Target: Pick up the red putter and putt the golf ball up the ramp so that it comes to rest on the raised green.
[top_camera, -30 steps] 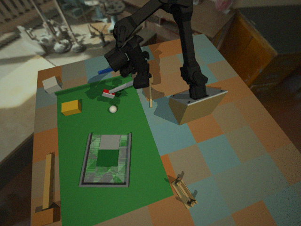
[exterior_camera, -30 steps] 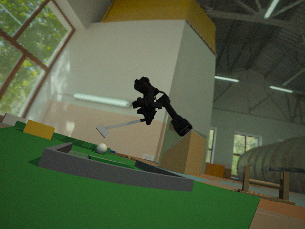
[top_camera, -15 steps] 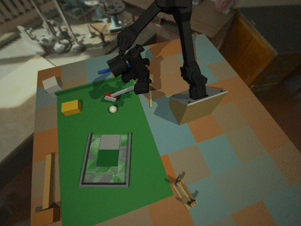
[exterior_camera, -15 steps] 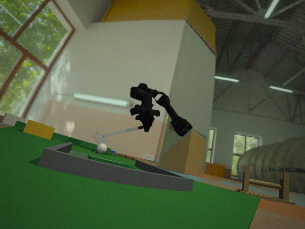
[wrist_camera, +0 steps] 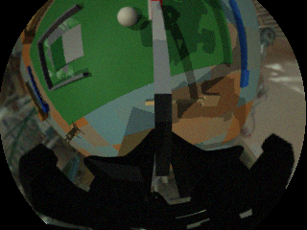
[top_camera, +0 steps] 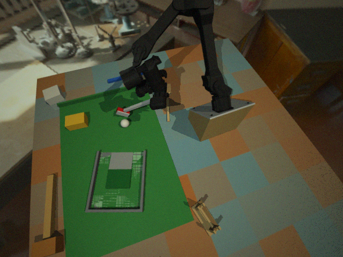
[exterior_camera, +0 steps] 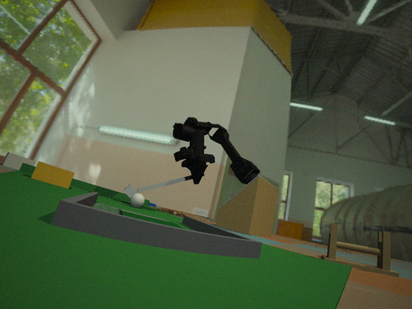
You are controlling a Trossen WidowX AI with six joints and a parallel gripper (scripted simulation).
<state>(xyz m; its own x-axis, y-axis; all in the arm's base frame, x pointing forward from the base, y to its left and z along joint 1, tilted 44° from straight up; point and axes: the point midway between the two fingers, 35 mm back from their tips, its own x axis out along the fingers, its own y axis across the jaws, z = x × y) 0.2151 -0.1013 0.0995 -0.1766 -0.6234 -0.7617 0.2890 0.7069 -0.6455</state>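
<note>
The red putter is 110 mm ahead of my gripper tip, 40 mm below it and 30 mm to the right of it. Also, from my gripper tip: white golf ball 200 mm ahead, 110 mm below; then wooden paddle 130 mm below, 110 mm to the right, 50 mm behind; then yellow block 430 mm ahead, 110 mm below, 80 mm to the right.
</note>
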